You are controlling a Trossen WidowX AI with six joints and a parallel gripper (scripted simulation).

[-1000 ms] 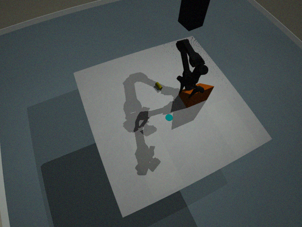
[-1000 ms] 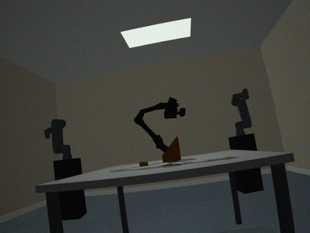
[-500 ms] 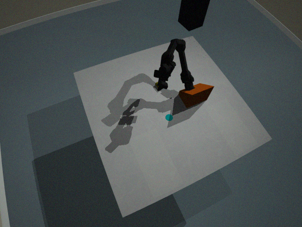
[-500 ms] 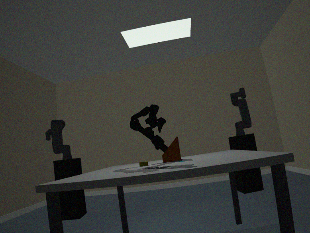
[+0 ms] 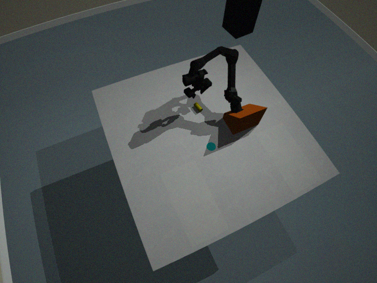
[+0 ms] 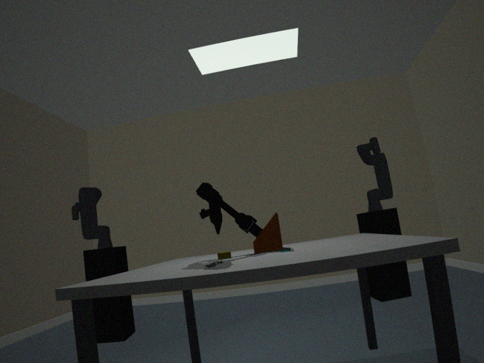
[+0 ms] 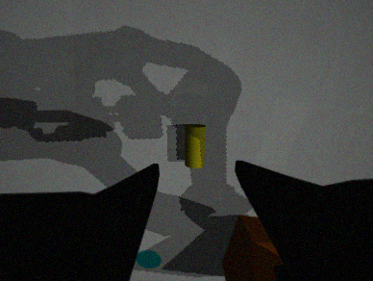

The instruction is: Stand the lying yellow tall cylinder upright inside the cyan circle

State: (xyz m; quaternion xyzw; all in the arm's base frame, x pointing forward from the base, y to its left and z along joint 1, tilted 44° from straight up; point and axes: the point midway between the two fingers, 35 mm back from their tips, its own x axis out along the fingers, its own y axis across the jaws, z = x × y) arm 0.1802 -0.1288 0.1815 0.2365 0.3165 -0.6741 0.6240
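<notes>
My gripper tip is now 10 mm past the yellow cylinder, 20 mm to the right of it and 110 mm above it. From my gripper tip the other things lie so: cyan circle (80 mm ahead, 310 mm to the left, 130 mm below).
</notes>
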